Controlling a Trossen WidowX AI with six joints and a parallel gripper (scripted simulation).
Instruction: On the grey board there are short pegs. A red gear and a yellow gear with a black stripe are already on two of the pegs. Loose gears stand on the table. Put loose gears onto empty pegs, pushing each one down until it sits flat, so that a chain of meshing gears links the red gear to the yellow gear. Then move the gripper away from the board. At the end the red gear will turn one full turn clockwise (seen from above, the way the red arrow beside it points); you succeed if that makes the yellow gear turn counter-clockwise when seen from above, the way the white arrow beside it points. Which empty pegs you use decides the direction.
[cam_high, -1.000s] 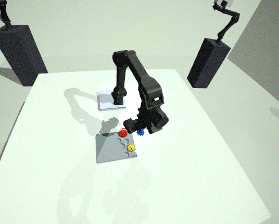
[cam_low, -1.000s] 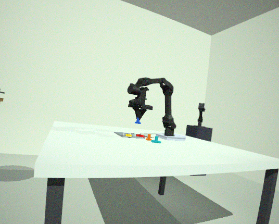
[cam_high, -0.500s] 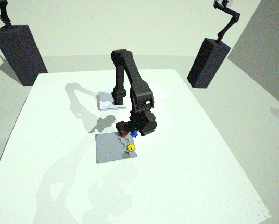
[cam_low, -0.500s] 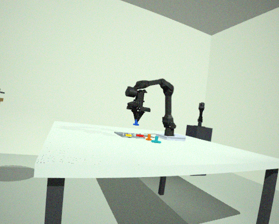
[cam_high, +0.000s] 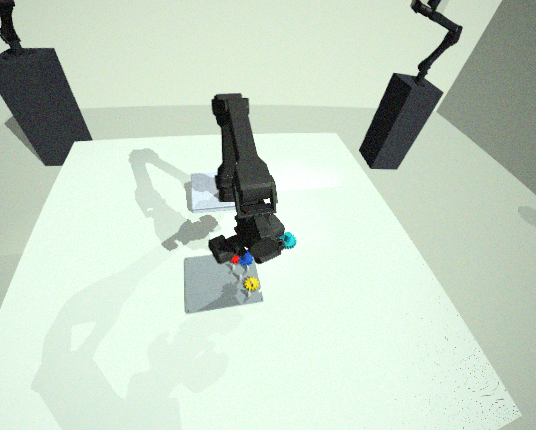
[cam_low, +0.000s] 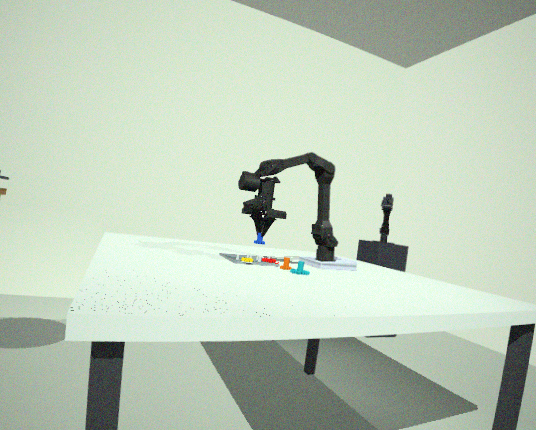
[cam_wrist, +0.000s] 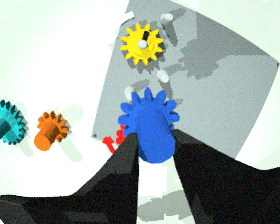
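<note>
Now: gripper tip 90 mm above the red gear, 50 mm past it and 20 mm to the left of it. Round my gripper tip: blue gear (10 mm below); then yellow gear (90 mm below, 40 mm ahead, 20 mm to the left); then orange gear (90 mm below, 80 mm to the left, 80 mm behind).
</note>
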